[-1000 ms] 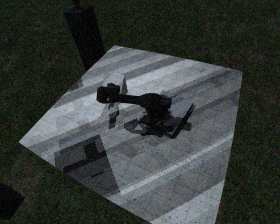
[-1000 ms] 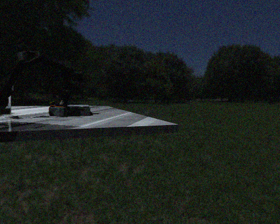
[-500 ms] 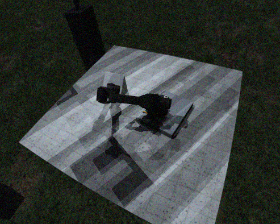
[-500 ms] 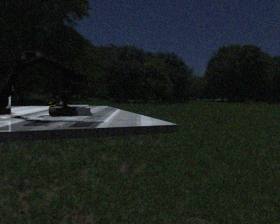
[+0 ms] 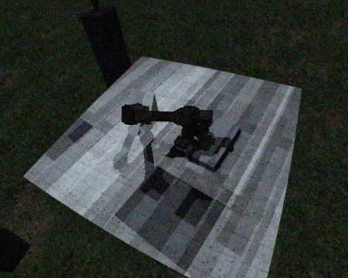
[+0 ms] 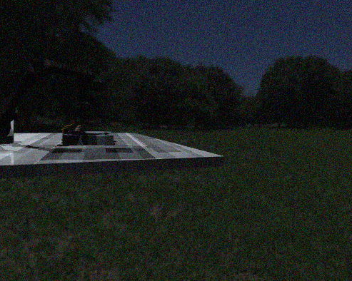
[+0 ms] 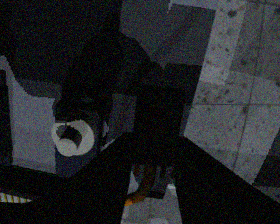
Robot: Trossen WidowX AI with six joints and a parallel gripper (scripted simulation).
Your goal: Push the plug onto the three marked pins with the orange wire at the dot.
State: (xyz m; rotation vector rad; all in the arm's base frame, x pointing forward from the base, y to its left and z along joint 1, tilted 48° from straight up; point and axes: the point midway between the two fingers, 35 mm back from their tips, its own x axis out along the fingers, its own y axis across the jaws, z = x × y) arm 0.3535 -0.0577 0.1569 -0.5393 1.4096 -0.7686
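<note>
The grey printed holder is 100 mm ahead of my gripper tip, 100 mm to the left of it and 80 mm below it.
</note>
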